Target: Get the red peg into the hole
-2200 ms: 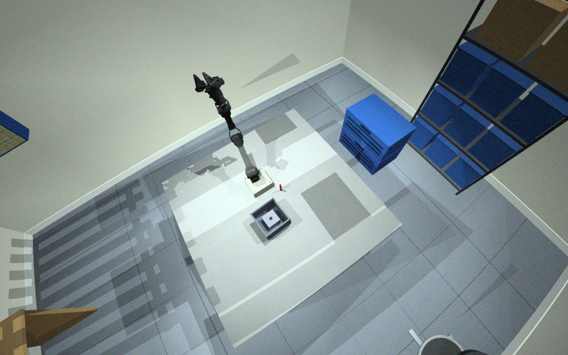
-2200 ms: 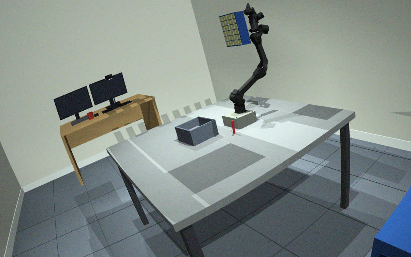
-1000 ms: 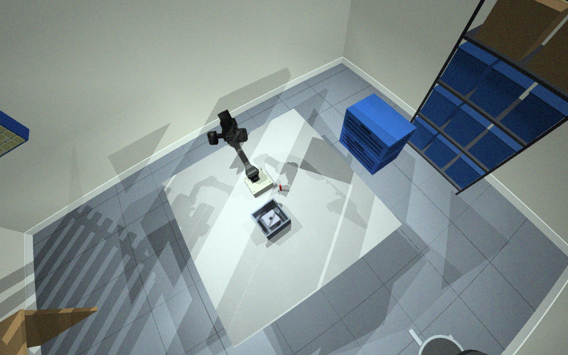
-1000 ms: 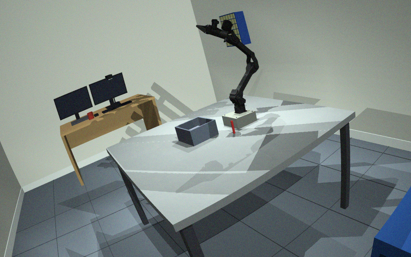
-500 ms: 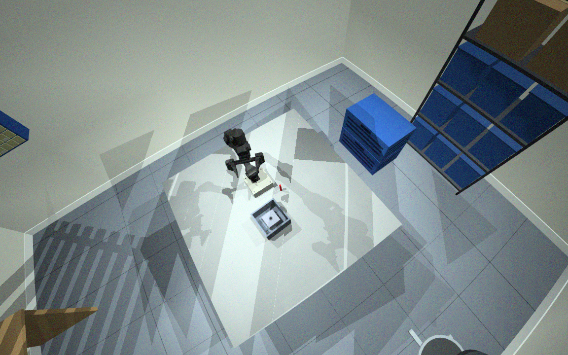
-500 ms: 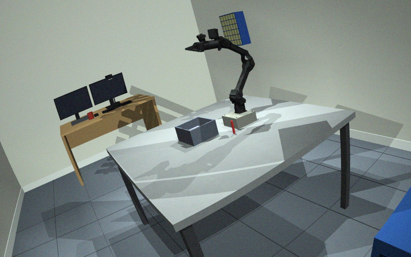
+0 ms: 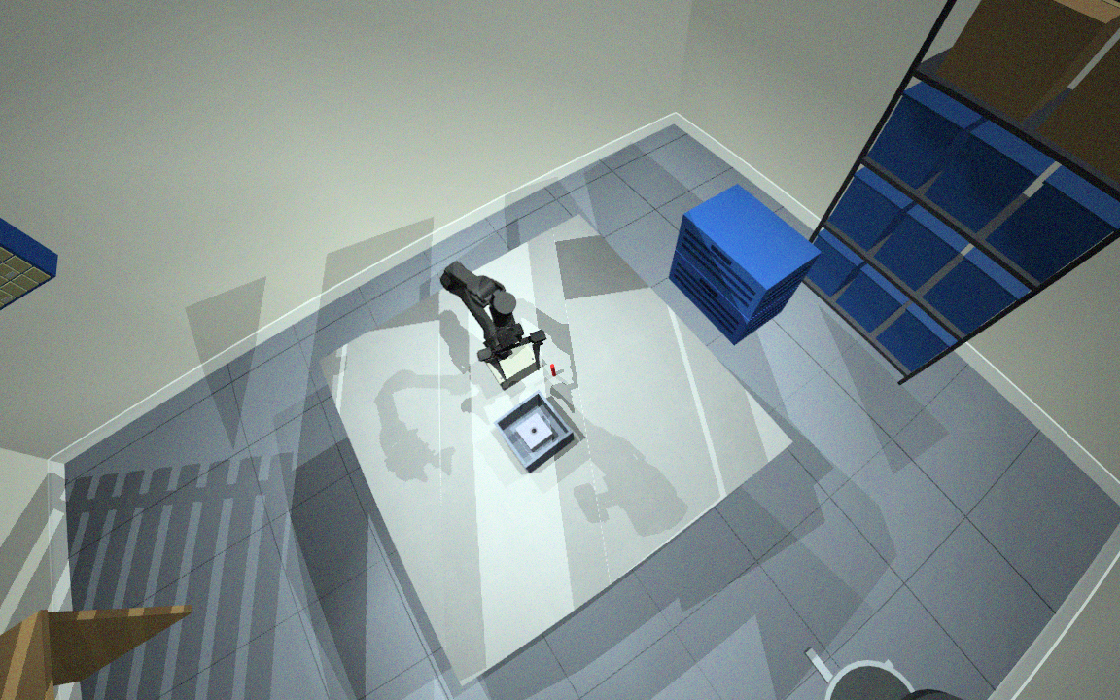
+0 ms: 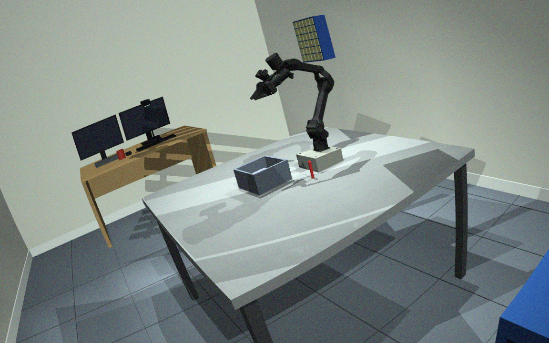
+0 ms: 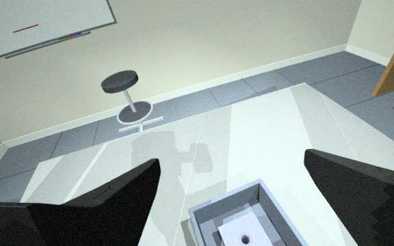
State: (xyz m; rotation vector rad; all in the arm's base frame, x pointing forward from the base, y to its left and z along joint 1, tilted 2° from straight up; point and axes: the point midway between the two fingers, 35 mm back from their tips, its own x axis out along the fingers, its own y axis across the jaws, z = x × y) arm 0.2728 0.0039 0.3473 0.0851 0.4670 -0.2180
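Now: gripper tip 13 cm past the red peg, 13 cm to the right of it and 37 cm above it. From my gripper tip the other things lie so: pale plate: 3 cm ahead, 4 cm to the right, 36 cm below; grey box: 3 cm ahead, 4 cm to the right, 38 cm below.
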